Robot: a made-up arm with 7 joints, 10 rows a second.
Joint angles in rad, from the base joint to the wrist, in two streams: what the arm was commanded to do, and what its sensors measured. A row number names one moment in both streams.
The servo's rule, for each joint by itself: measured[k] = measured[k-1] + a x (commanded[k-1-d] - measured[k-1]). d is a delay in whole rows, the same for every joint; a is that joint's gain. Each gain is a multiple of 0.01, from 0.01 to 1. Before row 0 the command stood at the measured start. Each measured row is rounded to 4 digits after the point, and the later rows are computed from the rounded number. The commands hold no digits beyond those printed.
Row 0, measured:
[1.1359 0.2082 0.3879 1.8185 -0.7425 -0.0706 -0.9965]
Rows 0 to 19, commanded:
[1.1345 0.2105 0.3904 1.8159 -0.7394 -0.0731 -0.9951]
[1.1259 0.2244 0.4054 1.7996 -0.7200 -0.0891 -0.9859]
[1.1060 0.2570 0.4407 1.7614 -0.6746 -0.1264 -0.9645]
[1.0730 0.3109 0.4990 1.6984 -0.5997 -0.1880 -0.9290]
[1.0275 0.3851 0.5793 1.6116 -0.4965 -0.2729 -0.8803]
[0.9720 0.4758 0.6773 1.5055 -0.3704 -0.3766 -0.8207]
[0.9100 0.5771 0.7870 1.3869 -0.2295 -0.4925 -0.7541]
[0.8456 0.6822 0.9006 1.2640 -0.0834 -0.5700 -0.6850]
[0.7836 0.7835 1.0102 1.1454 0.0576 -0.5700 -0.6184]
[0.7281 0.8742 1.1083 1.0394 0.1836 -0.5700 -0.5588]
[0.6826 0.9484 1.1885 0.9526 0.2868 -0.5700 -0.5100]
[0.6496 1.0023 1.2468 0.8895 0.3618 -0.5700 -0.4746]
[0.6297 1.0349 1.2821 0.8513 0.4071 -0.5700 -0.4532]
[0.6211 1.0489 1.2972 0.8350 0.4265 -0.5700 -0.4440]
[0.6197 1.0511 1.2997 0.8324 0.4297 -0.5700 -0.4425]
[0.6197 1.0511 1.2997 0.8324 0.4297 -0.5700 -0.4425]
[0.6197 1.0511 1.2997 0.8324 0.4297 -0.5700 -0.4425]
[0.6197 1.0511 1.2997 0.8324 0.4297 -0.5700 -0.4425]
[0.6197 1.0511 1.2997 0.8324 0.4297 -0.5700 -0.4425]
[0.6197 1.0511 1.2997 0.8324 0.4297 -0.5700 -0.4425]
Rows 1 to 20, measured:
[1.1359 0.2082 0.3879 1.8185 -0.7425 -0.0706 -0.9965]
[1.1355 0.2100 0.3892 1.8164 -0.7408 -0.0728 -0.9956]
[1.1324 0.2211 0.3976 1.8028 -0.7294 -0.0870 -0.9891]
[1.1240 0.2487 0.4200 1.7693 -0.6993 -0.1213 -0.9726]
[1.1077 0.2966 0.4611 1.7119 -0.6445 -0.1793 -0.9434]
[1.0820 0.3647 0.5226 1.6307 -0.5631 -0.2607 -0.9011]
[1.0468 0.4502 0.6030 1.5293 -0.4571 -0.3615 -0.8472]
[1.0030 0.5479 0.6987 1.4140 -0.3319 -0.4755 -0.7848]
[0.9526 0.6513 0.8037 1.2925 -0.1952 -0.5577 -0.7179]
[0.8985 0.7531 0.9111 1.1733 -0.0562 -0.5684 -0.6512]
[0.8440 0.8463 1.0136 1.0648 0.0757 -0.5698 -0.5893]
[0.7924 0.9249 1.1045 0.9739 0.1918 -0.5700 -0.5362]
[0.7467 0.9845 1.1785 0.9055 0.2853 -0.5700 -0.4949]
[0.7093 1.0233 1.2324 0.8616 0.3523 -0.5700 -0.4670]
[0.6811 1.0430 1.2661 0.8401 0.3931 -0.5700 -0.4516]
[0.6615 1.0492 1.2836 0.8339 0.4132 -0.5700 -0.4455]
[0.6481 1.0507 1.2920 0.8327 0.4223 -0.5700 -0.4435]
[0.6390 1.0510 1.2960 0.8325 0.4264 -0.5700 -0.4428]
[0.6328 1.0511 1.2979 0.8324 0.4282 -0.5700 -0.4426]
[0.6286 1.0511 1.2988 0.8324 0.4290 -0.5700 -0.4425]
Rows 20 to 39, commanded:
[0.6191 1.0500 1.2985 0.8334 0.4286 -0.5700 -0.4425]
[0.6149 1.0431 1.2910 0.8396 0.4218 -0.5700 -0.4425]
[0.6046 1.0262 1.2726 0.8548 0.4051 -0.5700 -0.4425]
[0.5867 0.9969 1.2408 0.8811 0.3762 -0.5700 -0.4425]
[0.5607 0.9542 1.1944 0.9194 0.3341 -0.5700 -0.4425]
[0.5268 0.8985 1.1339 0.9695 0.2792 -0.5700 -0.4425]
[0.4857 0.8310 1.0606 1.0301 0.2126 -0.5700 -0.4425]
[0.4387 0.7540 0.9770 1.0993 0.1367 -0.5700 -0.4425]
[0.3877 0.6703 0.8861 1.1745 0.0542 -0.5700 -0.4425]
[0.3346 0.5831 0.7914 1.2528 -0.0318 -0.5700 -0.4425]
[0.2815 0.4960 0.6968 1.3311 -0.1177 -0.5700 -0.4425]
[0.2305 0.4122 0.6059 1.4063 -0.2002 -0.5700 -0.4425]
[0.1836 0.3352 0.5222 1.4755 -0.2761 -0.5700 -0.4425]
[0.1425 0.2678 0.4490 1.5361 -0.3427 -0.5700 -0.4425]
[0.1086 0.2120 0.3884 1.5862 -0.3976 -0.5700 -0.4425]
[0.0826 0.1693 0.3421 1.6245 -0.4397 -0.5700 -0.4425]
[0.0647 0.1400 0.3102 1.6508 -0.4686 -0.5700 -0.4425]
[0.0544 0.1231 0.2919 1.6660 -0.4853 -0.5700 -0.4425]
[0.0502 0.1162 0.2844 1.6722 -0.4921 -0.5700 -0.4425]
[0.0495 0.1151 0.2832 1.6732 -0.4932 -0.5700 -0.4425]
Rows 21 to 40, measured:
[0.6258 1.0511 1.2993 0.8324 0.4294 -0.5700 -0.4425]
[0.6237 1.0503 1.2989 0.8332 0.4290 -0.5700 -0.4425]
[0.6209 1.0448 1.2948 0.8384 0.4250 -0.5700 -0.4425]
[0.6157 1.0305 1.2833 0.8517 0.4141 -0.5700 -0.4425]
[0.6064 1.0046 1.2612 0.8755 0.3933 -0.5700 -0.4425]
[0.5918 0.9658 1.2265 0.9111 0.3607 -0.5700 -0.4425]
[0.5710 0.9140 1.1783 0.9584 0.3159 -0.5700 -0.4425]
[0.5437 0.8501 1.1171 1.0165 0.2591 -0.5700 -0.4425]
[0.5101 0.7761 1.0442 1.0836 0.1918 -0.5700 -0.4425]
[0.4709 0.6946 0.9620 1.1572 0.1161 -0.5700 -0.4425]
[0.4273 0.6087 0.8733 1.2346 0.0348 -0.5700 -0.4425]
[0.3806 0.5219 0.7815 1.3128 -0.0491 -0.5700 -0.4425]
[0.3326 0.4374 0.6902 1.3885 -0.1322 -0.5700 -0.4425]
[0.2849 0.3587 0.6028 1.4590 -0.2113 -0.5700 -0.4425]
[0.2393 0.2887 0.5228 1.5215 -0.2836 -0.5700 -0.4425]
[0.1975 0.2296 0.4529 1.5739 -0.3463 -0.5700 -0.4425]
[0.1607 0.1832 0.3953 1.6149 -0.3977 -0.5700 -0.4425]
[0.1300 0.1499 0.3510 1.6440 -0.4367 -0.5700 -0.4425]
[0.1058 0.1293 0.3203 1.6618 -0.4634 -0.5700 -0.4425]
[0.0880 0.1192 0.3016 1.6702 -0.4792 -0.5700 -0.4425]

